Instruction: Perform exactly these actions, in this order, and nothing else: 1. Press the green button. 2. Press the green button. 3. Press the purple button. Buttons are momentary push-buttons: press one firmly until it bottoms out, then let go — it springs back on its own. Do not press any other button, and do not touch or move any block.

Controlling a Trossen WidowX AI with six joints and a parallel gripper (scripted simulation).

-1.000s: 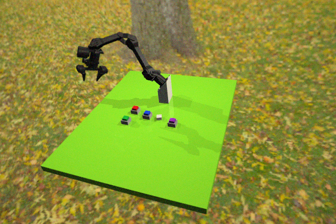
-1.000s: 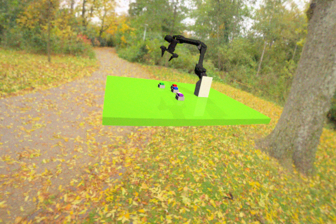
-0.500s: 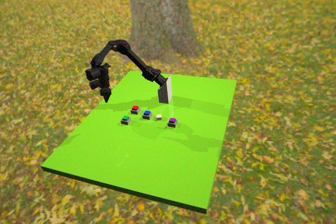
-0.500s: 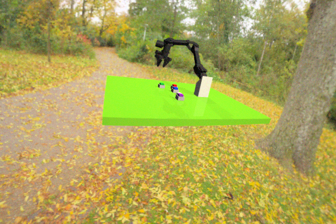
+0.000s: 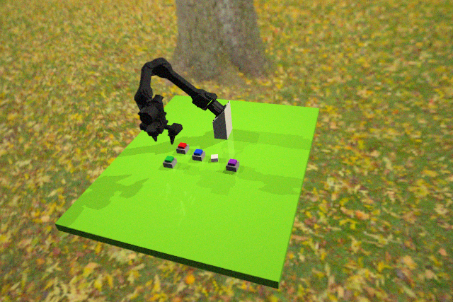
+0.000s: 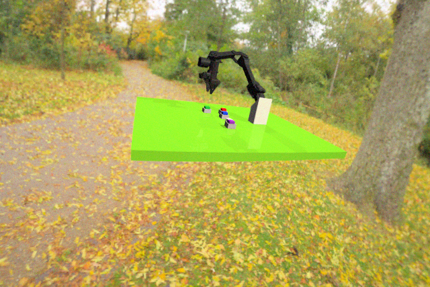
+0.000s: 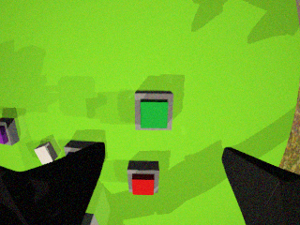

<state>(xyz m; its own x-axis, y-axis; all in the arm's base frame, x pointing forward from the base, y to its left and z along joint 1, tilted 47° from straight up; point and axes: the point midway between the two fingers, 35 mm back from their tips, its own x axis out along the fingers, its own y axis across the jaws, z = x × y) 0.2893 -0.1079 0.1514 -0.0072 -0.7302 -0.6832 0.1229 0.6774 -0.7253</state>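
The green button lies 1 cm to the left of my gripper tip and 10 cm below it. Round my gripper tip: red button 11 cm behind, 3 cm to the left, 10 cm below; blue button 7 cm behind, 12 cm to the left, 10 cm below; small white block 7 cm behind, 20 cm to the left, 12 cm below.
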